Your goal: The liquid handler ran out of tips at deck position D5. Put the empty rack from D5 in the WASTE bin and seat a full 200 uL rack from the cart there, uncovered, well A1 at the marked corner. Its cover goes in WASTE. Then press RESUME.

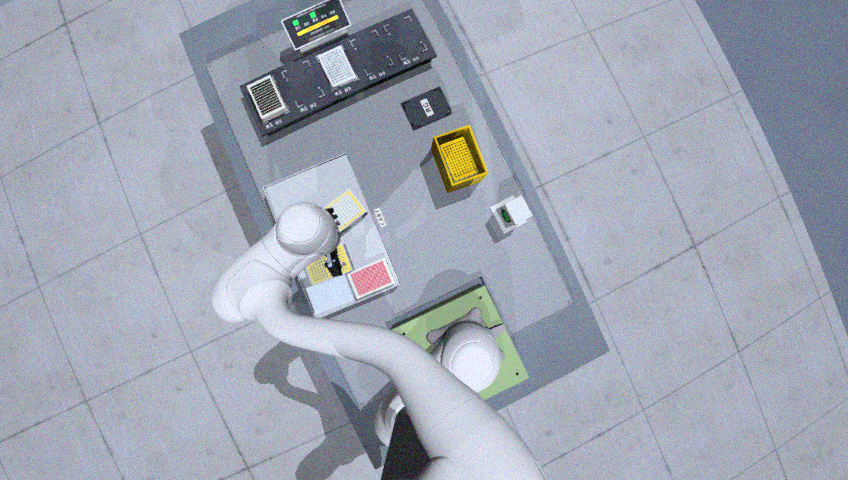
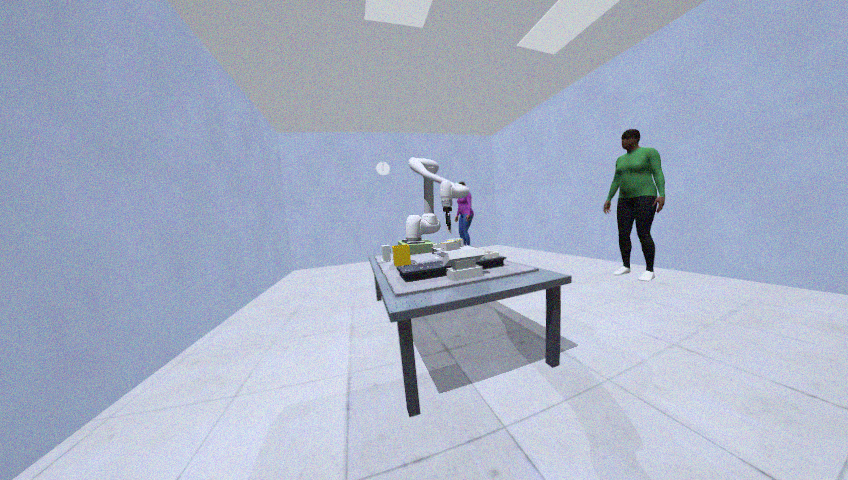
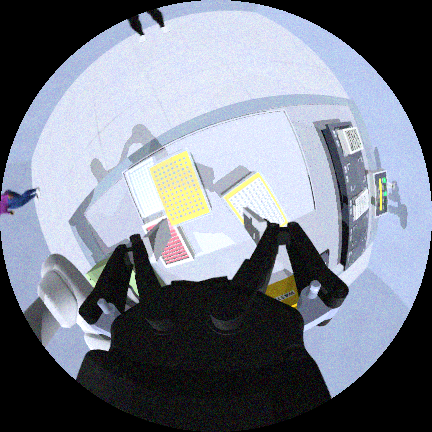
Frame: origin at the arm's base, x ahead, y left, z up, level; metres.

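Where they show: gripper, fingertip midpoint: (image 2: 448, 233) (image 3: 205, 222); arm's base at its link origin: (image 2: 413, 242) (image 3: 130, 304).
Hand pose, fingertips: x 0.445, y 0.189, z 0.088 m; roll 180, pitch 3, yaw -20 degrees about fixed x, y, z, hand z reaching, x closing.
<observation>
Each offset is from my fingertips to the top centre of the thing. "spot": to the spot under its first point.
My gripper (image 1: 334, 240) (image 2: 449, 230) (image 3: 205, 222) is open and empty, above the cart (image 1: 303, 178). A yellow-topped rack @(0.029 m back, 0.063 m left, 0.057 m down) (image 1: 318, 271) (image 3: 180, 187) and a white-centred rack with a yellow rim @(0.087 m ahead, 0.043 m right, 0.056 m down) (image 1: 348, 209) (image 3: 257, 197) stand on the cart, the second turned at an angle. I cannot tell whether either has a cover. A yellow perforated rack @(0.074 m ahead, 0.445 m right, 0.095 m down) (image 1: 459, 157) lies inside the yellow WASTE bin @(0.074 m ahead, 0.445 m right, 0.052 m down) (image 1: 436, 148) (image 2: 401, 255) (image 3: 274, 289). Position D5, at the right end of the dark deck (image 1: 380, 54) (image 3: 336, 165), holds no rack. The RESUME button @(spot: 0.151 m back, 0.488 m right, 0.093 m down) (image 1: 505, 215) is green on a pale box.
A red rack @(0.127 m back, 0.030 m right, 0.096 m down) (image 1: 371, 278) (image 3: 175, 246) and a pale blue rack @(0.111 m back, 0.107 m left, 0.113 m down) (image 1: 330, 296) (image 3: 142, 187) stand beside the yellow-topped rack. Racks at D1 @(0.542 m ahead, 0.005 m left, 0.100 m down) (image 1: 267, 96) and D3 @(0.535 m ahead, 0.243 m right, 0.117 m down) (image 1: 337, 66) occupy the deck. A dark RC block @(0.293 m ahead, 0.452 m right, 0.173 m down) (image 1: 414, 113) lies between the deck and WASTE. A display @(spot: 0.666 m ahead, 0.239 m right, 0.069 m down) (image 1: 315, 26) stands behind the deck.
</observation>
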